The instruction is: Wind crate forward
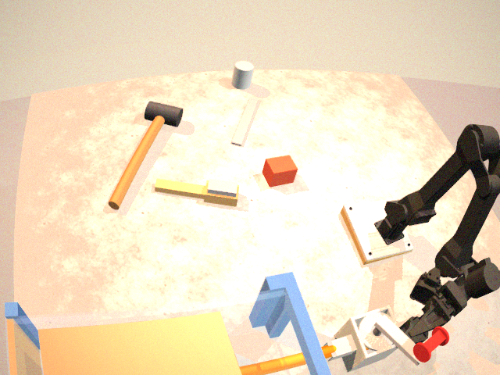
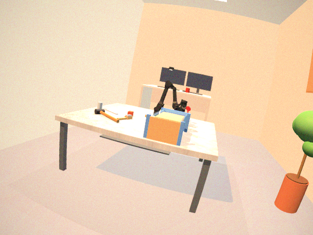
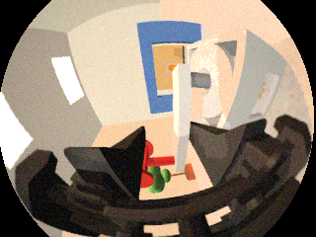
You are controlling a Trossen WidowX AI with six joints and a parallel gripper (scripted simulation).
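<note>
My gripper tip is 20 mm past the red knob, 40 mm to the right of it and 30 mm below it. The rest, counted from my gripper tip: crank handle: 10 mm behind, 10 mm to the left, 10 mm below; yellow hand tool: 140 mm ahead, 520 mm to the right, 120 mm below; hand winch: 20 mm behind, 60 mm to the right, 100 mm below.
</note>
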